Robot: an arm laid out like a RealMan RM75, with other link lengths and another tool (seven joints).
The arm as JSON. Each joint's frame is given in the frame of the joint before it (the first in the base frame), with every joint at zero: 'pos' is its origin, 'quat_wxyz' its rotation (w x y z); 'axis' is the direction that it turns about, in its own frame. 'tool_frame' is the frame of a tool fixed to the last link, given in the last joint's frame.
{
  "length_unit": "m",
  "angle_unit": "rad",
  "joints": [
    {
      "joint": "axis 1",
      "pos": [
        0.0,
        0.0,
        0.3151
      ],
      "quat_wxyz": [
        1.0,
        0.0,
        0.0,
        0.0
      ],
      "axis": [
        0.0,
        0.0,
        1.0
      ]
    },
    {
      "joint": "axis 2",
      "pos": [
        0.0,
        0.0,
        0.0
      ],
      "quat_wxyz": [
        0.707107,
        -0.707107,
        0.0,
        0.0
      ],
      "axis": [
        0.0,
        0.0,
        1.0
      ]
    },
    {
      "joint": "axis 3",
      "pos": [
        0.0,
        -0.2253,
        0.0
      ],
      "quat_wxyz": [
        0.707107,
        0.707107,
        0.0,
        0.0
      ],
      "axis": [
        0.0,
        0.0,
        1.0
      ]
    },
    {
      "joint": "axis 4",
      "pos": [
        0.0,
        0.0,
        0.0
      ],
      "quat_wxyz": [
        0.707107,
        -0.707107,
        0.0,
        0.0
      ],
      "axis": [
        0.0,
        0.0,
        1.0
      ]
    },
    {
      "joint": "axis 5",
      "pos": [
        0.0,
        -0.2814,
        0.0
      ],
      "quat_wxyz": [
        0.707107,
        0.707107,
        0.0,
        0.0
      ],
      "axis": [
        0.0,
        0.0,
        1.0
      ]
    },
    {
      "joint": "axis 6",
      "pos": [
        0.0,
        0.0,
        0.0
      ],
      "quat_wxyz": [
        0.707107,
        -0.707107,
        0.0,
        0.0
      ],
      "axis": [
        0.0,
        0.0,
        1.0
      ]
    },
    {
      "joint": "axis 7",
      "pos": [
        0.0,
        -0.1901,
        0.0
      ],
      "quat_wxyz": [
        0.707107,
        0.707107,
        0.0,
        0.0
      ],
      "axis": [
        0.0,
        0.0,
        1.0
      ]
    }
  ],
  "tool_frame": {
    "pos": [
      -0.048,
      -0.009,
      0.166
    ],
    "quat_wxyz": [
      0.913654,
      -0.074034,
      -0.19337,
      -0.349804
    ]
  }
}
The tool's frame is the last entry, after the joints.
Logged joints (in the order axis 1, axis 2, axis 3, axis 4, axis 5, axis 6, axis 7), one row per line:
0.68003, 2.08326, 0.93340, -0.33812, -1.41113, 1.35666, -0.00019
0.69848, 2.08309, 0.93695, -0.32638, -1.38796, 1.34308, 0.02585
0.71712, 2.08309, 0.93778, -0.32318, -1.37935, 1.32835, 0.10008
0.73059, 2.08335, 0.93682, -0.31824, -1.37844, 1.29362, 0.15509
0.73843, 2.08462, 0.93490, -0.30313, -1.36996, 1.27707, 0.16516
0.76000, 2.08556, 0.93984, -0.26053, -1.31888, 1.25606, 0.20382
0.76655, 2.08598, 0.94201, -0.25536, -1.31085, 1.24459, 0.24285
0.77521, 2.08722, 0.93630, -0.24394, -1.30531, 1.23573, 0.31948
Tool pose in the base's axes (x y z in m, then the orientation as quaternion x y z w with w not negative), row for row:
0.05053, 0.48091, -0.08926, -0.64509, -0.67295, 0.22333, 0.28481
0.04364, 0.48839, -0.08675, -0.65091, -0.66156, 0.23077, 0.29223
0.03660, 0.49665, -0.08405, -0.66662, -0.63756, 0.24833, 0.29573
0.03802, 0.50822, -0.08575, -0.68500, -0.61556, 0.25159, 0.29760
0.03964, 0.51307, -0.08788, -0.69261, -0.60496, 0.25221, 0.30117
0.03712, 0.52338, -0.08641, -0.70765, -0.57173, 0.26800, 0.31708
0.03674, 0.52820, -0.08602, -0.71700, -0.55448, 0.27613, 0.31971
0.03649, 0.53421, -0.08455, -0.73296, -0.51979, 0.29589, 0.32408
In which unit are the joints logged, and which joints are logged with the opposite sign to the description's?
The joints are logged in radians. Opposite sign: axis 3, axis 6.
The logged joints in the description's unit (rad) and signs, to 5 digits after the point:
0.68003, 2.08326, -0.93340, -0.33812, -1.41113, -1.35666, -0.00019
0.69848, 2.08309, -0.93695, -0.32638, -1.38796, -1.34308, 0.02585
0.71712, 2.08309, -0.93778, -0.32318, -1.37935, -1.32835, 0.10008
0.73059, 2.08335, -0.93682, -0.31824, -1.37844, -1.29362, 0.15509
0.73843, 2.08462, -0.93490, -0.30313, -1.36996, -1.27707, 0.16516
0.76000, 2.08556, -0.93984, -0.26053, -1.31888, -1.25606, 0.20382
0.76655, 2.08598, -0.94201, -0.25536, -1.31085, -1.24459, 0.24285
0.77521, 2.08722, -0.93630, -0.24394, -1.30531, -1.23573, 0.31948

